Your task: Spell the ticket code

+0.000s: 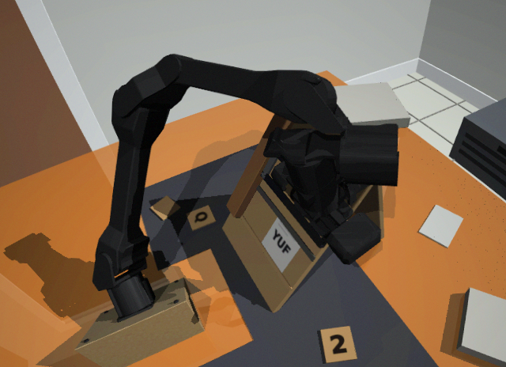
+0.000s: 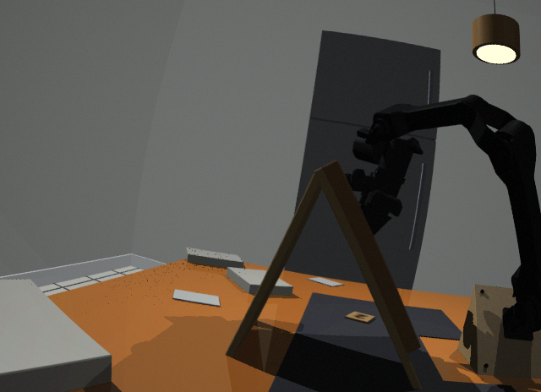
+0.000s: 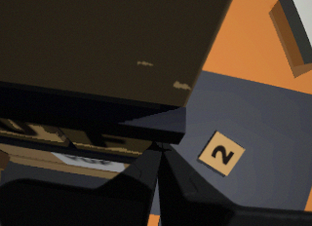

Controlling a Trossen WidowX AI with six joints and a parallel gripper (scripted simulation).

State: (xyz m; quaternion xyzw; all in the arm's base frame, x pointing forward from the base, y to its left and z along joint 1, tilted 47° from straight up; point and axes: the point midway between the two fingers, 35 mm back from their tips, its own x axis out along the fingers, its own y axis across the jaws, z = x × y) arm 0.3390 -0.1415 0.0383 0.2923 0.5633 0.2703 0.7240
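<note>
Now: gripper tip 90 mm above the white ticket, 70 mm to the right of it and 60 mm past it. Also, from my gripper tip: f tile: 30 mm to the left; letter tile: 350 mm to the left, 240 mm behind, 180 mm below; grey mat: 180 mm below, 140 mm behind, 70 mm to the left.
</note>
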